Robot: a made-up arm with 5 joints.
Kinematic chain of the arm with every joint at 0, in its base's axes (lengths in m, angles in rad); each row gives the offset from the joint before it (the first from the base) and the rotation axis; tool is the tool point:
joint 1: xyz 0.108 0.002 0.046 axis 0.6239 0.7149 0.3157
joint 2: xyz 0.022 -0.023 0 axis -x
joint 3: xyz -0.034 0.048 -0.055 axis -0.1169 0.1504 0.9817
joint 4: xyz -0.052 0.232 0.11 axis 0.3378 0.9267 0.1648
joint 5: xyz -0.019 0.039 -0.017 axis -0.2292 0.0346 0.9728
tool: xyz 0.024 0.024 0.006
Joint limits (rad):
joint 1: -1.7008..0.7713
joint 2: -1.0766..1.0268
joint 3: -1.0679..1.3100
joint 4: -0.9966..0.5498
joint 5: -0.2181..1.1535
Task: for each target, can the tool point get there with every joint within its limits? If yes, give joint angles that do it. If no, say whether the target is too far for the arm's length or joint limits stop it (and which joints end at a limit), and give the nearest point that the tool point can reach.
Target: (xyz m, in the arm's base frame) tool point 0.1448 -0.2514 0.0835
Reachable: no: joint limits stop it (at a limit: joint 1, joint 2, joint 4, joint 5) | nearest point 0.3682 -0.1850 -0.0357 | short by 0.262 m
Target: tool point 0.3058 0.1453 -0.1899
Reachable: yes | joints -1.1184 0.5098 -0.0758 0.4080 0.2907
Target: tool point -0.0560 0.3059 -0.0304
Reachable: yes | joints -1.0142 -0.6964 0.3694 0.2525 0.8123
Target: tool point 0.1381 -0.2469 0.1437
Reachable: no: joint limits stop it (at a limit: joint 1, joint 2, joint 3, joint 4, joint 5) | nearest point -0.0694 -0.1700 0.2546 | short by 0.247 m
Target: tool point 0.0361 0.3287 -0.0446
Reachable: yes | joints 0.2286 0.5811 -0.2315 0.3978 0.9487
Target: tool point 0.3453 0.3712 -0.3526
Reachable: no: too far | nearest point 0.2447 0.2217 -0.1904 | short by 0.242 m
